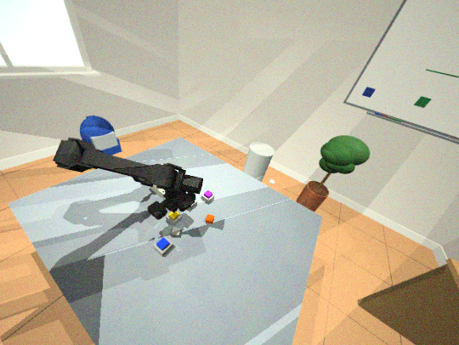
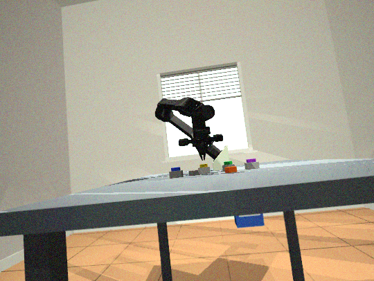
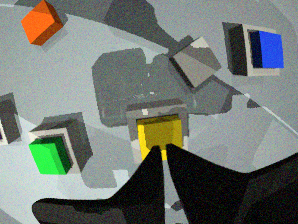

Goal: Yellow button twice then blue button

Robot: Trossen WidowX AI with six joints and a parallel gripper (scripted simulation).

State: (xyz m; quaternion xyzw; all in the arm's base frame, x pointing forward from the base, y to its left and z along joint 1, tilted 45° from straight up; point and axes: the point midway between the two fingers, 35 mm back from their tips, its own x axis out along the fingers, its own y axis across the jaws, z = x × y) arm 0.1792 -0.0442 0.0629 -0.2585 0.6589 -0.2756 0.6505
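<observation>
Now: the yellow button 2 cm below my gripper tip. From my gripper tip the other things lie so: green button 1 cm behind, 10 cm to the left, 2 cm below; then blue button 6 cm ahead, 11 cm to the right, 2 cm below; then orange block 12 cm ahead, 10 cm to the left, 4 cm below.
</observation>
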